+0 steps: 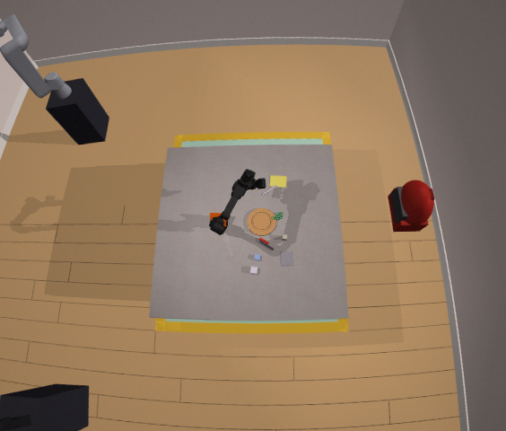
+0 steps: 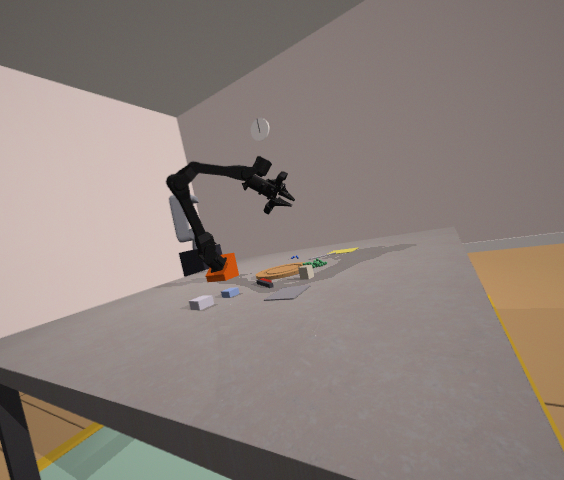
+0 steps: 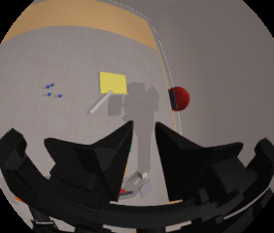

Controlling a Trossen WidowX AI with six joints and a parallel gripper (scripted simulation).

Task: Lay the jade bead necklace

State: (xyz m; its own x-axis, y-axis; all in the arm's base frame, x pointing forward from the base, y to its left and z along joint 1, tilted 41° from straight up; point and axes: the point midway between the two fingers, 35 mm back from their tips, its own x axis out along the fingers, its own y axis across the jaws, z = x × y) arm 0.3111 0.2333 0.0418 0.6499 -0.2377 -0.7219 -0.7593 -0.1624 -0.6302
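Now: gripper tip 24 cm above the round wooden bead board, 17 cm to the left of it and 2 cm past it. From my gripper tip the other things lie so: beige cube (30 cm to the right, 23 cm below, 12 cm ahead); red-handled tool (32 cm to the right, 24 cm below, 1 cm behind); yellow sheet (25 cm below, 14 cm to the left, 12 cm ahead).
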